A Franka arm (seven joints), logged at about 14 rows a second.
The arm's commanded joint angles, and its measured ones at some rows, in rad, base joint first. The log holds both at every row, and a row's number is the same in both.
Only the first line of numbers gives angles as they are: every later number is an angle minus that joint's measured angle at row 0.
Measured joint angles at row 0:
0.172, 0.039, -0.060, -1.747, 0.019, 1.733, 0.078
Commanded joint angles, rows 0 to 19:
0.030, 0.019, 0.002, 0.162, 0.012, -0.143, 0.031
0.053, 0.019, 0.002, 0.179, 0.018, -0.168, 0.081
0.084, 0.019, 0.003, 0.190, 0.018, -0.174, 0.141
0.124, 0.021, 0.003, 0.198, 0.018, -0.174, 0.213
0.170, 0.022, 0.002, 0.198, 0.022, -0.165, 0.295
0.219, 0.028, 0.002, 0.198, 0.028, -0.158, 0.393
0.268, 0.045, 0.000, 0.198, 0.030, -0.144, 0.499
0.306, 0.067, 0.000, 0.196, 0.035, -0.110, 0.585
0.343, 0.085, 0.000, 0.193, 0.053, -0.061, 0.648
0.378, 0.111, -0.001, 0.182, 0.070, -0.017, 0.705
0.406, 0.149, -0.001, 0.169, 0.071, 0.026, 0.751
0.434, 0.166, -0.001, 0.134, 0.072, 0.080, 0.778
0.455, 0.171, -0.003, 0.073, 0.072, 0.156, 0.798
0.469, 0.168, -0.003, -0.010, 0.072, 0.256, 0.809
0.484, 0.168, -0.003, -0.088, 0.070, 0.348, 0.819
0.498, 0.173, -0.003, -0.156, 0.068, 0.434, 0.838
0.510, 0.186, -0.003, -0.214, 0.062, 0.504, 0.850
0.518, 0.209, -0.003, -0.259, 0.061, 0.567, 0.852
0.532, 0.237, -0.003, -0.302, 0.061, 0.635, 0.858
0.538, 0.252, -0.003, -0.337, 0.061, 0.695, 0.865
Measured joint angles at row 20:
0.513, 0.242, 0.010, -0.256, 0.045, 0.585, 0.845
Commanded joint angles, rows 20 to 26:
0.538, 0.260, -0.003, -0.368, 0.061, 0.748, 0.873
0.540, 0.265, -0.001, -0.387, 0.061, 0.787, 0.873
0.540, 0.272, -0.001, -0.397, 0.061, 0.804, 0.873
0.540, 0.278, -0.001, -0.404, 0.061, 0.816, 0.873
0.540, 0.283, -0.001, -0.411, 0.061, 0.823, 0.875
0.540, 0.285, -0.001, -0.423, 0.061, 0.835, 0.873
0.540, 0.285, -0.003, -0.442, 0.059, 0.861, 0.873
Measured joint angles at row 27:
0.529, 0.292, 0.007, -0.404, 0.045, 0.808, 0.864
